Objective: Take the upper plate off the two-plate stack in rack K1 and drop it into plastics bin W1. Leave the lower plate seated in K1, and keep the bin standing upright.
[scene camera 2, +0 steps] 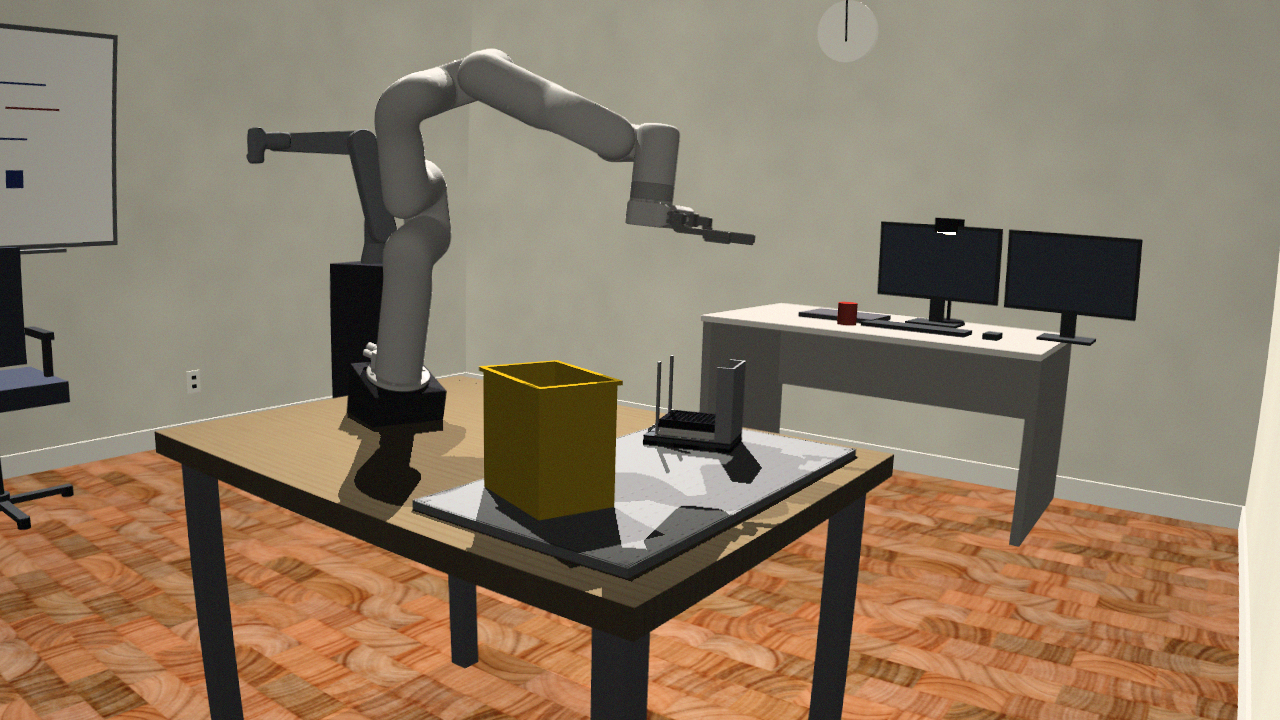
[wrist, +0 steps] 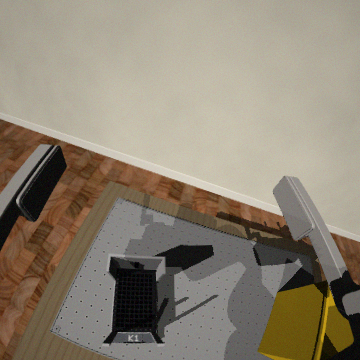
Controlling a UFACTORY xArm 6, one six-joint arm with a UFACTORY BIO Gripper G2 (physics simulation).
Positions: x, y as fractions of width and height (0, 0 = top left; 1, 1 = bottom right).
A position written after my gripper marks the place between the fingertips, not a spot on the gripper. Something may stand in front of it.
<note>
I see my gripper (wrist: 0.50, 0.47), a black plate (scene camera 2: 0.53, 0.58) and a yellow bin W1 (scene camera 2: 0.43, 0.59).
The black plate also shows in the wrist view (wrist: 0.37, 0.82).
</note>
